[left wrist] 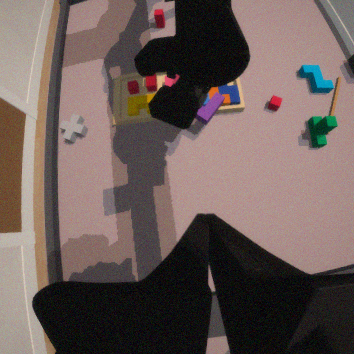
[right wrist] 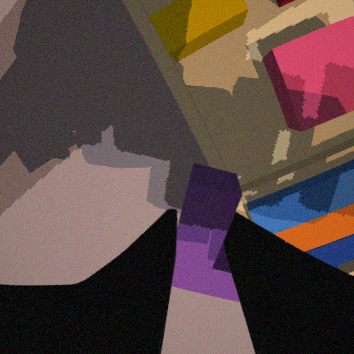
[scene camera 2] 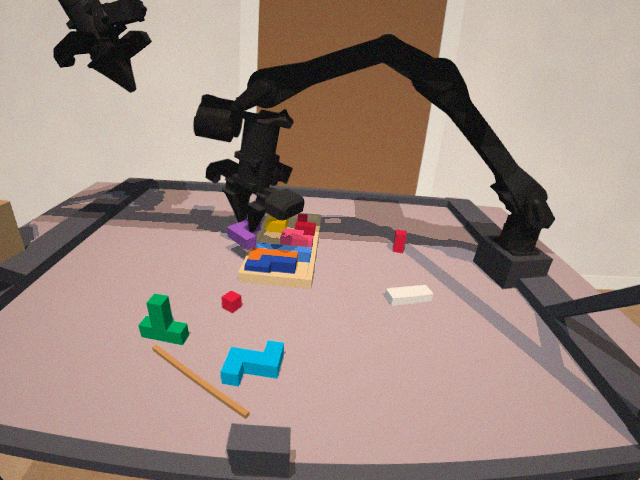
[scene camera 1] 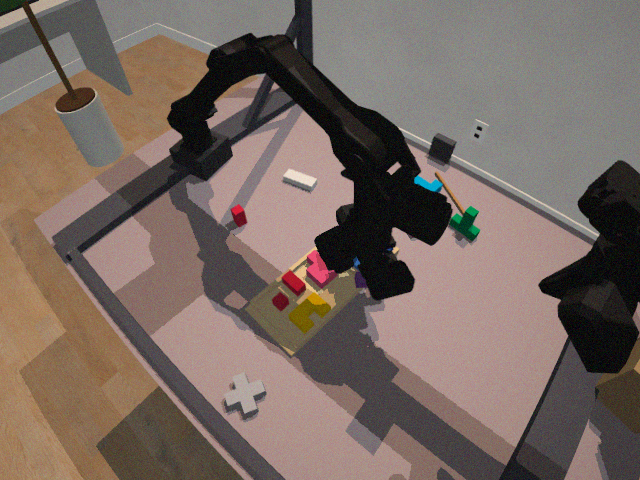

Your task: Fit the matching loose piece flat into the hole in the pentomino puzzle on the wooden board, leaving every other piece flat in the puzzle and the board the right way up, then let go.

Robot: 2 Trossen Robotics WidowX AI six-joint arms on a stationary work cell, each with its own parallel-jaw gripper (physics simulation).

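Places are measured from the left arm's base along level axes (x left, y back, z up), in metres.
Pixels of known places: left gripper, fingertip midpoint: (left wrist: 204, 221) (scene camera 2: 133, 91) (scene camera 1: 541, 286); right gripper, fingertip midpoint: (right wrist: 198, 217) (scene camera 2: 247, 228); right arm's base, link origin: (scene camera 2: 516, 247) (scene camera 1: 198, 143).
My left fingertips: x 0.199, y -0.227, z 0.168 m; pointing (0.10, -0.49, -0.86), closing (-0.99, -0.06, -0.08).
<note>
Ahead of a thing's pixels: the offset from my left fingertips to its top centre. "pt": to the spot under its first point.
My right gripper (scene camera 2: 249, 223) (right wrist: 198, 217) is shut on an angled purple piece {dx +0.005, dy -0.215, dz -0.222 m} (scene camera 1: 360, 280) (scene camera 2: 240, 235) (left wrist: 210, 108) (right wrist: 202, 255), held tilted above the long edge of the wooden board {dx +0.066, dy -0.266, dz -0.265 m} (scene camera 1: 268, 325) (scene camera 2: 273, 279) (left wrist: 120, 114) (right wrist: 212, 122). The board lies right way up. A blue piece {dx +0.006, dy -0.275, dz -0.255 m} (scene camera 2: 305, 253) (right wrist: 295, 202), an orange piece {pt dx -0.027, dy -0.241, dz -0.256 m} (scene camera 2: 258, 253) (left wrist: 213, 92) and a dark blue piece {dx -0.046, dy -0.270, dz -0.255 m} (scene camera 2: 281, 264) (left wrist: 233, 93) lie together in its near end in scene camera 2, beside bare tray floor. My left gripper (scene camera 1: 542, 285) (scene camera 2: 133, 88) (left wrist: 204, 221) is shut and empty, high away from the board.
The board also bears pink {dx +0.066, dy -0.286, dz -0.255 m} (scene camera 1: 321, 272), yellow {dx +0.130, dy -0.226, dz -0.255 m} (scene camera 1: 305, 316) and two red blocks {dx +0.118, dy -0.289, dz -0.255 m} (scene camera 1: 293, 282) {dx +0.158, dy -0.274, dz -0.255 m} (scene camera 1: 280, 301). Around it lie a white cross {pt dx +0.291, dy -0.175, dz -0.262 m} (scene camera 1: 245, 394), a white bar {dx -0.048, dy -0.500, dz -0.268 m} (scene camera 2: 409, 295), a red cube {dx -0.147, dy -0.243, dz -0.262 m} (scene camera 2: 231, 301), a red block {dx +0.118, dy -0.483, dz -0.242 m} (scene camera 2: 399, 241), green {dx -0.233, dy -0.183, dz -0.222 m} (scene camera 2: 162, 321) and cyan pieces {dx -0.249, dy -0.314, dz -0.262 m} (scene camera 2: 253, 361), and a stick {dx -0.287, dy -0.258, dz -0.276 m} (scene camera 2: 200, 381).
</note>
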